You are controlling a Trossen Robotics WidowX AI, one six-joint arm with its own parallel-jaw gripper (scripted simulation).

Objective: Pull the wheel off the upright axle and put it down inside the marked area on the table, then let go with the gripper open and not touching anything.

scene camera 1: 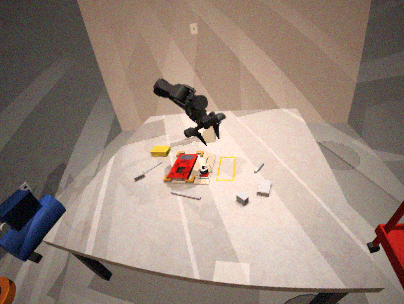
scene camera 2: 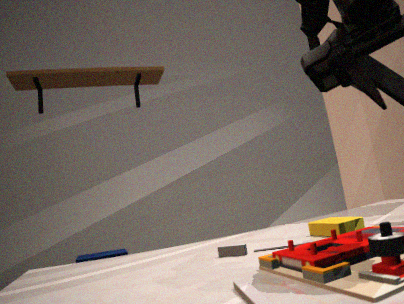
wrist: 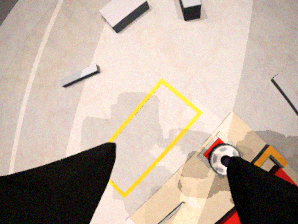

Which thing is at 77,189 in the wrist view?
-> The gripper.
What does the gripper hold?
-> Nothing.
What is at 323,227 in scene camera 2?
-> A yellow block.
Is the gripper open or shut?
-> Open.
